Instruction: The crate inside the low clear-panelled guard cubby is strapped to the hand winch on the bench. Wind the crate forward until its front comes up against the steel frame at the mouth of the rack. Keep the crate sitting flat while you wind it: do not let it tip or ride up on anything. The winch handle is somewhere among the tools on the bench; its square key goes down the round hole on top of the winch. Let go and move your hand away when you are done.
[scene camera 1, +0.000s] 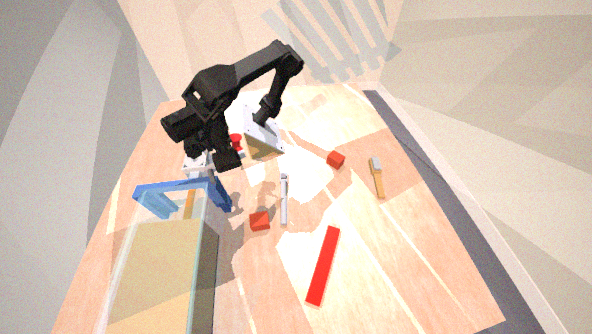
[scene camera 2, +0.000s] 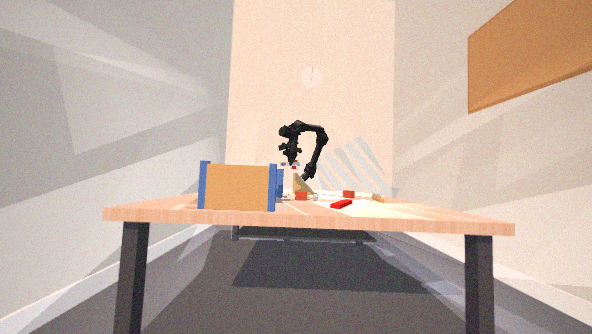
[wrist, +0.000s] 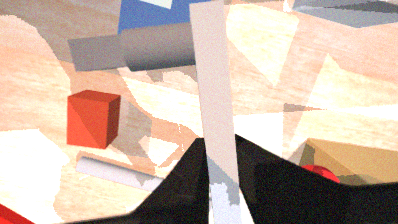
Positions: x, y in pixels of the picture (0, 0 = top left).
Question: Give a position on a red cube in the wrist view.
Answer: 93, 117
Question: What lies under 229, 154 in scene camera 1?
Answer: The gripper.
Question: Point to a clear-panelled cubby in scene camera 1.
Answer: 169, 265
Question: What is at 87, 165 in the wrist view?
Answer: A grey wrench.
